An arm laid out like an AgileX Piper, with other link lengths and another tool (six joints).
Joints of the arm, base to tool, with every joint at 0 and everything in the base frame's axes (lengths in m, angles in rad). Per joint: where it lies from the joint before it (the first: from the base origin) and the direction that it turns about. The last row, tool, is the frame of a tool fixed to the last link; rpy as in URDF.
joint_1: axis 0 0 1 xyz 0.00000 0.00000 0.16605
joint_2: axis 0 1 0 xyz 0.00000 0.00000 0.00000
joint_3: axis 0 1 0 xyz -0.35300 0.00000 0.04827
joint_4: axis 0.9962 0 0.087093 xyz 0.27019 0.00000 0.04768
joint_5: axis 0 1 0 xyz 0.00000 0.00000 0.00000
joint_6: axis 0.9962 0 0.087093 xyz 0.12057 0.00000 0.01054
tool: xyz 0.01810 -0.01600 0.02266 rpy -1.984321 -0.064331 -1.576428
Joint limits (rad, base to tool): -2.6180..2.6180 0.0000..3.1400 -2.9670..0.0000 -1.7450..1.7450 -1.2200..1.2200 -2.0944..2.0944
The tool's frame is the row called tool.
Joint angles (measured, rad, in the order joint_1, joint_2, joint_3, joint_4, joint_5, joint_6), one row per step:
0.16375, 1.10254, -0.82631, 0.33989, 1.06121, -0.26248
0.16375, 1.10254, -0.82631, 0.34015, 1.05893, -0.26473
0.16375, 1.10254, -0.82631, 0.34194, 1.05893, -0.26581
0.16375, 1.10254, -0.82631, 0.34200, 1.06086, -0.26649
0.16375, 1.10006, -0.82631, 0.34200, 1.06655, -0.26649
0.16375, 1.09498, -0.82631, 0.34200, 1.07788, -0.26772
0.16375, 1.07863, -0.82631, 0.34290, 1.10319, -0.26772
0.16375, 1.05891, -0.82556, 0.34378, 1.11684, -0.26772
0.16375, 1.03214, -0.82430, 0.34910, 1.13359, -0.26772
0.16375, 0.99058, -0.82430, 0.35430, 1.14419, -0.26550
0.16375, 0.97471, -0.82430, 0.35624, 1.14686, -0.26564
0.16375, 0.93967, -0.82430, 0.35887, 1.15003, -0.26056
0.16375, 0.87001, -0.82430, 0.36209, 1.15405, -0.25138
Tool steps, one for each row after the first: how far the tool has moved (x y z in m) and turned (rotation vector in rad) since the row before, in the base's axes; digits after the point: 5 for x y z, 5 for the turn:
0.00031, 0.00006, 0.00017, -0.00015, -0.00287, 0.00123
-0.00001, 0.00022, 0.00006, 0.00144, -0.00008, 0.00063
-0.00024, 0.00004, -0.00011, -0.00030, 0.00159, 0.00124
-0.00119, -0.00002, 0.00020, -0.00012, 0.00290, 0.00187
-0.00238, -0.00002, 0.00044, -0.00055, 0.00521, 0.00484
-0.00631, -0.00019, 0.00205, 0.00110, 0.00777, 0.00822
-0.00558, -0.00043, 0.00313, 0.00256, -0.00578, 0.00440
-0.00753, -0.00016, 0.00421, 0.00754, -0.00864, 0.00493
-0.00964, -0.00074, 0.00766, 0.01123, -0.02948, 0.00114
-0.00358, -0.00029, 0.00291, 0.00411, -0.01291, 0.00091
-0.00772, -0.00099, 0.00629, 0.00946, -0.02930, -0.00344
-0.01564, -0.00229, 0.01176, 0.01716, -0.06096, -0.00638

